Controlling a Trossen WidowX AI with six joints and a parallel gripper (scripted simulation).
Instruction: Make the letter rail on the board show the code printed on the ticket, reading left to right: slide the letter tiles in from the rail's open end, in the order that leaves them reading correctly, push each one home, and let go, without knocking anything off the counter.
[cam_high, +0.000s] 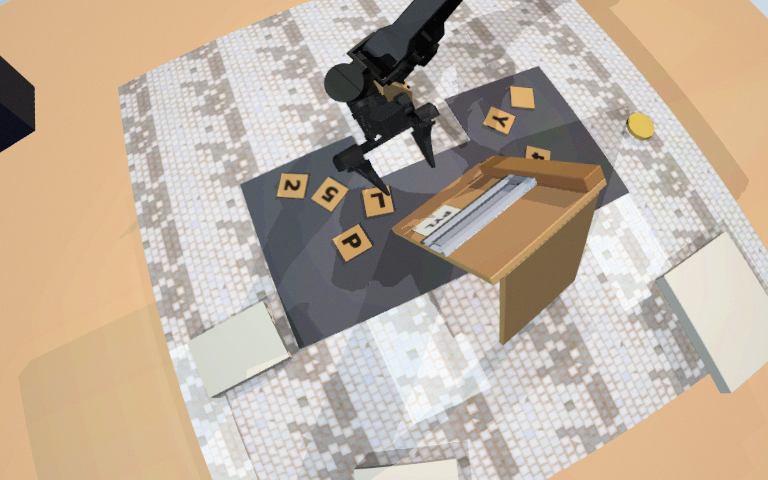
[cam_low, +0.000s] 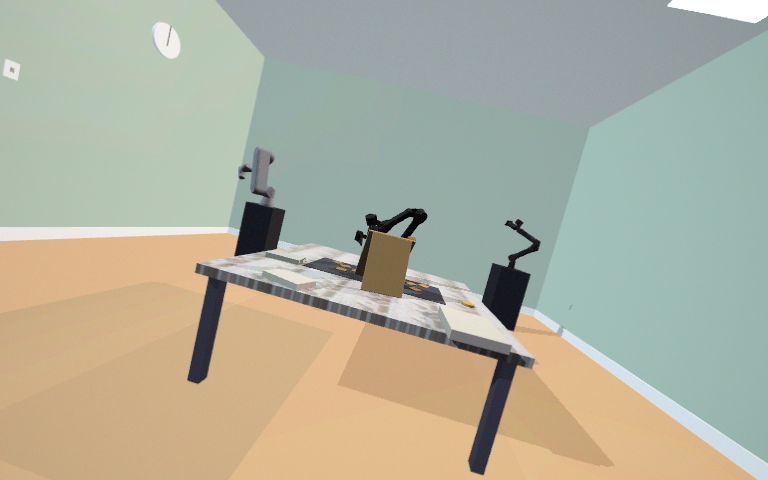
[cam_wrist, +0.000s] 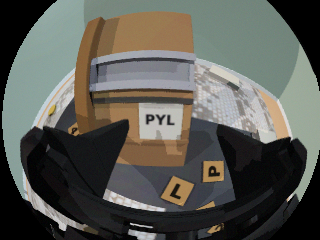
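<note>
Right now my gripper tip is 16 cm above the P tile, 13 cm to the left of it and 1 cm past it. Round my gripper tip: white ticket (8 cm below, 6 cm ahead, 2 cm to the left); L tile (16 cm below, 6 cm behind, 4 cm to the right); dark mat (16 cm below, 9 cm to the left, 8 cm behind).
</note>
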